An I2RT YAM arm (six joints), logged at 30 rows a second.
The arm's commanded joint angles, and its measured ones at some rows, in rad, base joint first. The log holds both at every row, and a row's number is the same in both.
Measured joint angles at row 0:
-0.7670, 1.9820, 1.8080, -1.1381, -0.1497, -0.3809
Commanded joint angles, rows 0 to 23:
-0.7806, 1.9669, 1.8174, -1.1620, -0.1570, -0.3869
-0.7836, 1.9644, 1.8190, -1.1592, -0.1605, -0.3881
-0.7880, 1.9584, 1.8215, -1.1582, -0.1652, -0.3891
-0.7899, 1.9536, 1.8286, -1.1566, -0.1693, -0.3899
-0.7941, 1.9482, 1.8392, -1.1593, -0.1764, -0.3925
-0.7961, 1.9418, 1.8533, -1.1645, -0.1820, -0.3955
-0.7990, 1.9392, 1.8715, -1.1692, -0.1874, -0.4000
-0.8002, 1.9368, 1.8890, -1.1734, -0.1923, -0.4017
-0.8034, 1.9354, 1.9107, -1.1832, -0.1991, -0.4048
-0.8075, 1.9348, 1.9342, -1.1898, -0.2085, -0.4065
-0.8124, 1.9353, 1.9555, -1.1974, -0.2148, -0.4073
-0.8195, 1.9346, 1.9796, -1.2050, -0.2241, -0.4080
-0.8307, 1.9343, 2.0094, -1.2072, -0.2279, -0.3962
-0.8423, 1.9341, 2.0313, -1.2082, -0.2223, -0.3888
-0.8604, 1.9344, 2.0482, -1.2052, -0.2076, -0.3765
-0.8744, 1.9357, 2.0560, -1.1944, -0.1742, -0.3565
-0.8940, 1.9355, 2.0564, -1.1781, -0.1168, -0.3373
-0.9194, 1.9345, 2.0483, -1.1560, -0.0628, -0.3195
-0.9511, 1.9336, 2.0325, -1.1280, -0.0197, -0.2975
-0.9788, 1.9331, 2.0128, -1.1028, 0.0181, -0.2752
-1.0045, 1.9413, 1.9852, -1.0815, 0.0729, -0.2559
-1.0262, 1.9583, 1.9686, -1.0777, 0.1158, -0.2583
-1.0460, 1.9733, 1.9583, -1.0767, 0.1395, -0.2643
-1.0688, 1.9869, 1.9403, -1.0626, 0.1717, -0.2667
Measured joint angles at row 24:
-1.0187, 1.9415, 1.9903, -1.0988, 0.0109, -0.3019
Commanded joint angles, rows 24 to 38:
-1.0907, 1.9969, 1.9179, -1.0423, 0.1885, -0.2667
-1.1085, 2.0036, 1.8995, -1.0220, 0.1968, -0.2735
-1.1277, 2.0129, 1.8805, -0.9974, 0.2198, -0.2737
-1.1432, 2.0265, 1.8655, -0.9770, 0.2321, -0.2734
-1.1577, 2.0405, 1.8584, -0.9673, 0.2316, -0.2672
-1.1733, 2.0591, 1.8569, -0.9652, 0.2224, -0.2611
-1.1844, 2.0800, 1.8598, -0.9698, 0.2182, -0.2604
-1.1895, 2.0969, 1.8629, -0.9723, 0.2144, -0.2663
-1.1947, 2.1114, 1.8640, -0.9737, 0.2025, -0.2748
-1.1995, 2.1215, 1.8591, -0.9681, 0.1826, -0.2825
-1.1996, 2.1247, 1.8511, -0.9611, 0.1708, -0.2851
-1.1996, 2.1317, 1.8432, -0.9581, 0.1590, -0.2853
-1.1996, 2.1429, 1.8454, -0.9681, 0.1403, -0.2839
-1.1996, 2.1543, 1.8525, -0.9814, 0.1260, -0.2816
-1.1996, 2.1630, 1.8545, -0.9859, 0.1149, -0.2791
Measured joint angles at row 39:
-1.2037, 2.1445, 1.8507, -0.9844, 0.1623, -0.2821
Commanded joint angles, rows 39 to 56:
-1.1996, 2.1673, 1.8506, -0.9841, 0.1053, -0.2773
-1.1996, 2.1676, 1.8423, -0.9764, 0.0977, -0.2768
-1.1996, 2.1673, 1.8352, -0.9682, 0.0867, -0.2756
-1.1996, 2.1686, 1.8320, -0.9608, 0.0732, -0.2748
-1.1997, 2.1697, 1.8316, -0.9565, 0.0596, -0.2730
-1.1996, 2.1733, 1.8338, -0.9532, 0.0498, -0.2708
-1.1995, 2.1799, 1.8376, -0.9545, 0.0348, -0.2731
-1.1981, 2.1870, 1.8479, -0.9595, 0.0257, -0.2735
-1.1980, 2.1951, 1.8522, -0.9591, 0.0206, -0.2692
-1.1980, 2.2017, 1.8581, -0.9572, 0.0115, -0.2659
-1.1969, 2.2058, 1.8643, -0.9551, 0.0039, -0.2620
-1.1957, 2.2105, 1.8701, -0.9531, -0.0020, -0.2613
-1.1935, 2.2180, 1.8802, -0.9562, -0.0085, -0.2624
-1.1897, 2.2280, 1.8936, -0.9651, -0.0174, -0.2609
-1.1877, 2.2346, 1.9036, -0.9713, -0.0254, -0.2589
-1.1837, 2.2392, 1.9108, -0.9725, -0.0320, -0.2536
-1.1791, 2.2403, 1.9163, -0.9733, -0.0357, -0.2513
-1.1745, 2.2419, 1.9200, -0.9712, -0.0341, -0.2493
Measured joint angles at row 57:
-1.1915, 2.2253, 1.8828, -0.9684, 0.0006, -0.2707
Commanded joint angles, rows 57 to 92:
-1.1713, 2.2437, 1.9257, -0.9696, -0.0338, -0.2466
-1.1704, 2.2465, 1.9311, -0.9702, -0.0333, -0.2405
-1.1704, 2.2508, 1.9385, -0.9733, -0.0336, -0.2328
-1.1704, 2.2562, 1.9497, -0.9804, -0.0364, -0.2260
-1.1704, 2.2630, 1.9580, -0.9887, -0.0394, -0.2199
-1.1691, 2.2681, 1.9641, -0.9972, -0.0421, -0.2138
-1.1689, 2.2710, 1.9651, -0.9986, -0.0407, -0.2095
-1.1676, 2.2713, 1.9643, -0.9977, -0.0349, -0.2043
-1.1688, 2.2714, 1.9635, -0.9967, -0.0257, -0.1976
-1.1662, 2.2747, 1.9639, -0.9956, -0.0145, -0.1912
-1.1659, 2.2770, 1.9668, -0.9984, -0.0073, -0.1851
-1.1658, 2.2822, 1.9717, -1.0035, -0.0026, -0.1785
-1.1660, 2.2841, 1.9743, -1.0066, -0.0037, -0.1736
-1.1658, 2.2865, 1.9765, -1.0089, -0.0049, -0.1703
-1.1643, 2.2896, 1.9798, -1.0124, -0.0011, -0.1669
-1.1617, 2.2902, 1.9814, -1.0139, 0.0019, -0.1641
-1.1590, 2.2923, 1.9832, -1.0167, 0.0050, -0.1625
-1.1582, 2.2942, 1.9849, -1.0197, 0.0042, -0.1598
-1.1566, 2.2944, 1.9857, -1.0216, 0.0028, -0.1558
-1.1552, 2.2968, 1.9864, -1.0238, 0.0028, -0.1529
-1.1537, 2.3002, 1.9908, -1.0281, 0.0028, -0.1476
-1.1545, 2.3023, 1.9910, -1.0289, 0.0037, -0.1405
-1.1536, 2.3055, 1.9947, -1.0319, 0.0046, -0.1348
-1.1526, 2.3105, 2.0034, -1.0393, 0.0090, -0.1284
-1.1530, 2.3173, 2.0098, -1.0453, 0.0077, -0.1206
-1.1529, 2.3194, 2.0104, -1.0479, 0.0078, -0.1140
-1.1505, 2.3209, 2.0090, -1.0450, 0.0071, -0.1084
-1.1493, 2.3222, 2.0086, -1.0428, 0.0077, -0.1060
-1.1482, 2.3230, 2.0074, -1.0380, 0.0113, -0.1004
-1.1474, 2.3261, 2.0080, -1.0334, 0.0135, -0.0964
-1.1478, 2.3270, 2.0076, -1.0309, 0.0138, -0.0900
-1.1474, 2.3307, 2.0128, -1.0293, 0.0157, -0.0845
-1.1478, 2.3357, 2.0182, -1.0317, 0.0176, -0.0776
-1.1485, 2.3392, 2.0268, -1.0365, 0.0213, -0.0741
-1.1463, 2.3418, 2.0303, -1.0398, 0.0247, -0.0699
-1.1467, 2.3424, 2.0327, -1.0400, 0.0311, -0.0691
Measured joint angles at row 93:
-1.1526, 2.3081, 2.0052, -1.0298, 0.0193, -0.0994
